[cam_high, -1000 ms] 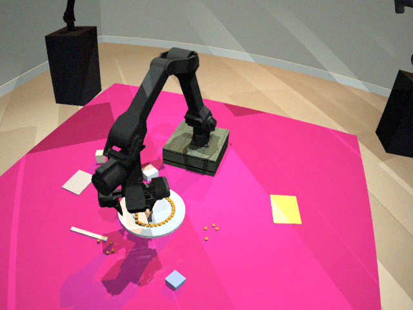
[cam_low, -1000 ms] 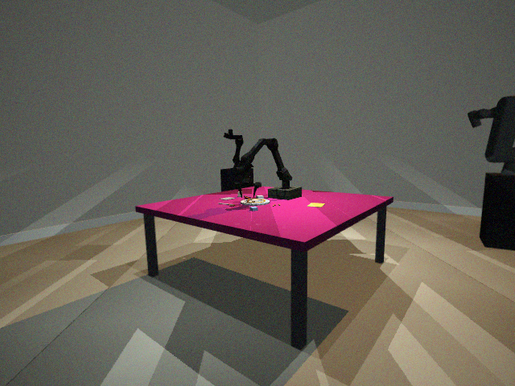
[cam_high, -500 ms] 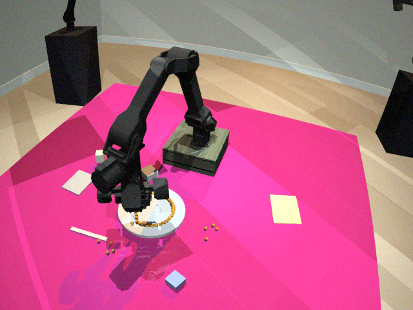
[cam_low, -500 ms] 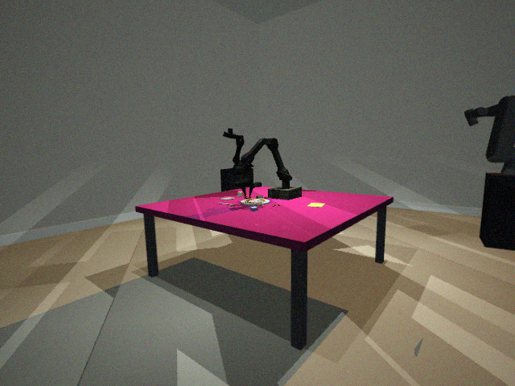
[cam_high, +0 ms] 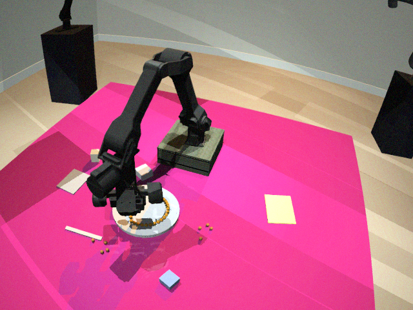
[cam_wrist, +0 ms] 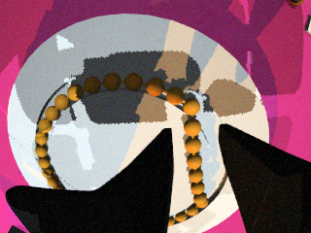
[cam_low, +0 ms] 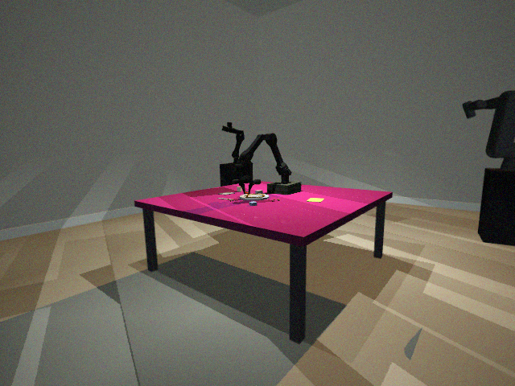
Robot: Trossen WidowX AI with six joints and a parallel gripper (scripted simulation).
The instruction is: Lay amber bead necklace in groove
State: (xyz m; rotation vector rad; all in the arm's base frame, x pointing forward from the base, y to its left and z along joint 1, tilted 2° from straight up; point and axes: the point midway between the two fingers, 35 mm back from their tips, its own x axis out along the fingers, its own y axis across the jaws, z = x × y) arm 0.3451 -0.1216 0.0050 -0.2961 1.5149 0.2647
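Right now my gripper tip is 50 mm past the round bead board, 30 mm to the right of it and 20 mm above it. From my gripper tip the other things lie so: white block: 200 mm behind, 20 mm to the right, 20 mm below; red-handled tool: 180 mm behind, 120 mm to the right, 20 mm below; white strip: 80 mm ahead, 120 mm to the right, 30 mm below.
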